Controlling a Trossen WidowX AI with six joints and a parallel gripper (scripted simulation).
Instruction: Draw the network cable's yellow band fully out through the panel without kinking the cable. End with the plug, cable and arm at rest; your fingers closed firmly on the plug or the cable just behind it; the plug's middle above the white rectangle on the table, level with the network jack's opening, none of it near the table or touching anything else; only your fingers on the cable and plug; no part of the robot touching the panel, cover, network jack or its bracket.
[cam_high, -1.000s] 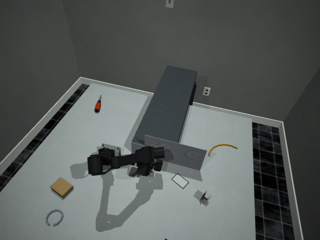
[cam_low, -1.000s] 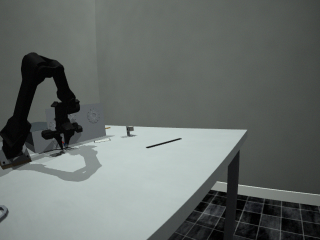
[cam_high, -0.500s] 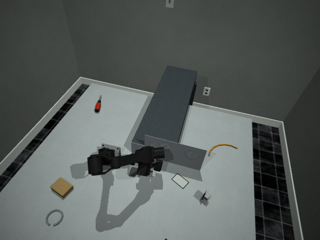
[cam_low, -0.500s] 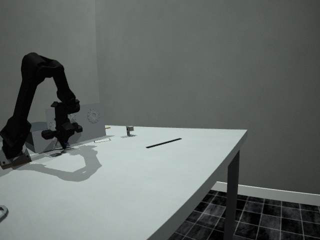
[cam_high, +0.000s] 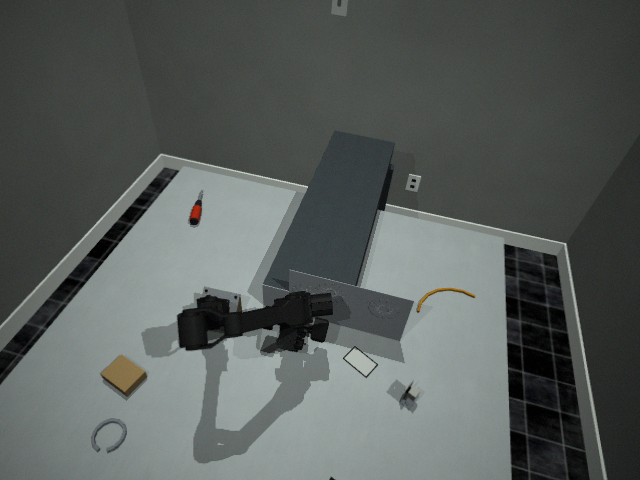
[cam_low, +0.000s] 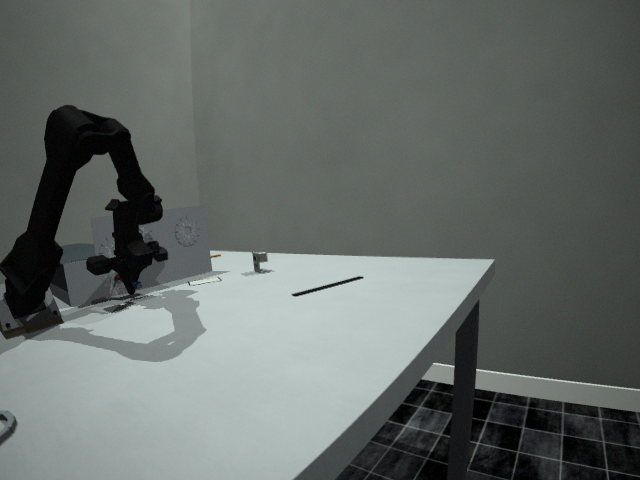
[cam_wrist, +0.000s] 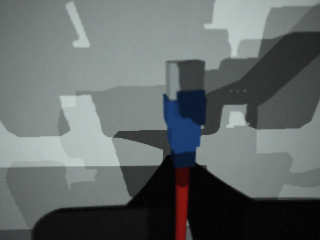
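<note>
Now: the plug 40 mm to the right of my hand and 10 mm below it. The rest, counted from my hand: white rectangle: 200 mm ahead, 30 mm to the right, 50 mm below; cardboard block: 420 mm behind, 200 mm to the right, 30 mm below; black strip: 240 mm ahead, 390 mm to the right, 40 mm below.
</note>
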